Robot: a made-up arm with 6 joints. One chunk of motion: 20 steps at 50 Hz.
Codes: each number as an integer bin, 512 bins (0 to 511) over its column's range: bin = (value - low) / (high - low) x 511, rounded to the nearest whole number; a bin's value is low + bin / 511 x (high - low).
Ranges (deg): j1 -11..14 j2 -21..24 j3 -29..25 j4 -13..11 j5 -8..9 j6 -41..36
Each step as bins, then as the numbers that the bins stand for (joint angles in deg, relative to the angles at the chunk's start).
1 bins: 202 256 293 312 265 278
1 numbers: -1.12 1.54 1.96 1.65 0.82 0.89
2 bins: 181 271 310 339 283 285
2 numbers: -2.14 2.86 3.76 2.92 1.41 1.95
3 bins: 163 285 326 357 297 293
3 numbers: -3.03 4.10 5.45 3.77 1.88 3.15
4 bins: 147 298 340 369 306 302
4 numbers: -3.81 5.24 6.93 4.33 2.18 4.51
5 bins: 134 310 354 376 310 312
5 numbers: -4.44 6.30 8.41 4.66 2.31 6.01
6 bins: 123 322 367 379 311 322
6 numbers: -4.98 7.36 9.78 4.80 2.35 7.52
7 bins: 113 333 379 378 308 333
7 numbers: -5.47 8.32 11.05 4.75 2.25 9.18
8 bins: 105 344 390 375 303 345
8 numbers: -5.86 9.29 12.21 4.61 2.08 10.99
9 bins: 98 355 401 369 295 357
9 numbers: -6.21 10.26 13.38 4.33 1.81 12.79
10 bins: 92 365 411 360 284 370
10 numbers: -6.50 11.14 14.43 3.91 1.45 14.75
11 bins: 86 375 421 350 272 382
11 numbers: -6.79 12.02 15.49 3.44 1.05 16.56
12 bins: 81 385 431 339 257 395
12 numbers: -7.04 12.90 16.55 2.92 0.55 18.52
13 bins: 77 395 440 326 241 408
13 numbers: -7.23 13.78 17.50 2.31 0.02 20.48
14 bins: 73 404 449 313 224 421
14 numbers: -7.43 14.58 18.45 1.70 -0.55 22.44
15 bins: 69 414 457 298 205 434
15 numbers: -7.62 15.46 19.29 1.00 -1.18 24.40
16 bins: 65 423 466 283 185 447
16 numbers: -7.82 16.25 20.24 0.29 -1.85 26.36
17 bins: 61 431 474 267 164 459
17 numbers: -8.02 16.95 21.09 -0.46 -2.54 28.16
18 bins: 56 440 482 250 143 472
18 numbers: -8.26 17.75 21.94 -1.26 -3.24 30.12
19 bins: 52 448 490 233 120 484
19 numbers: -8.46 18.45 22.78 -2.06 -4.01 31.93
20 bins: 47 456 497 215 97 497
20 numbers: -8.70 19.16 23.52 -2.90 -4.77 33.89
